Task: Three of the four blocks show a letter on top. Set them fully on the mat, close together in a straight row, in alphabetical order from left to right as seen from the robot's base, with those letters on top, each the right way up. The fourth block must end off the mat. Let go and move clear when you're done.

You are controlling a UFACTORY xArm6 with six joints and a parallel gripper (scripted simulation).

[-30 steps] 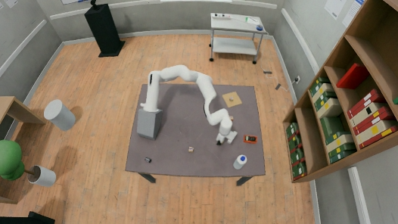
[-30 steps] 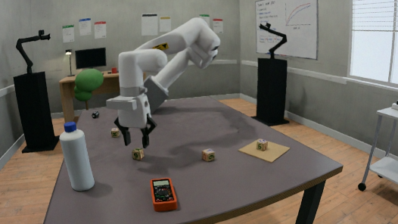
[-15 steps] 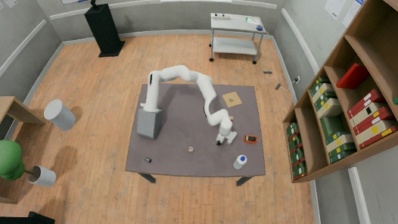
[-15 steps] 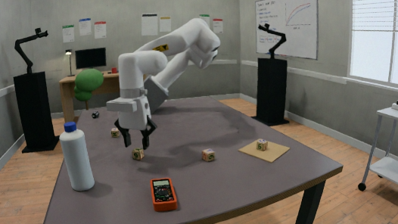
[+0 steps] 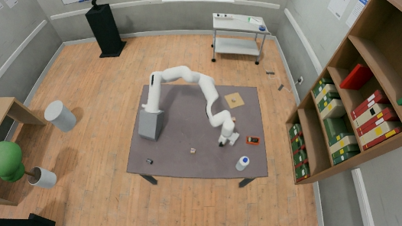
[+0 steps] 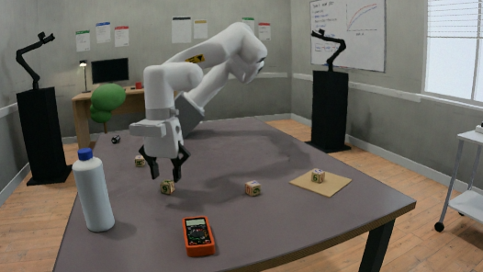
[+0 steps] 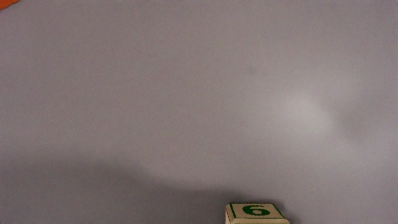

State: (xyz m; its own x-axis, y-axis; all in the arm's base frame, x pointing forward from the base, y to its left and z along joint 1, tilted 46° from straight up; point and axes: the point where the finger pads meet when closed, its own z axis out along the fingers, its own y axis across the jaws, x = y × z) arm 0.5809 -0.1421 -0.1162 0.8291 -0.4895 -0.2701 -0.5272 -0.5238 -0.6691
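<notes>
My hand is 43 cm to the right of the tan mat, 10 cm short of it and 5 cm above it. Round my hand: black object: 57 cm behind, 19 cm to the right, 4 cm below; white bottle: 18 cm to the right, 14 cm ahead, 3 cm above.
</notes>
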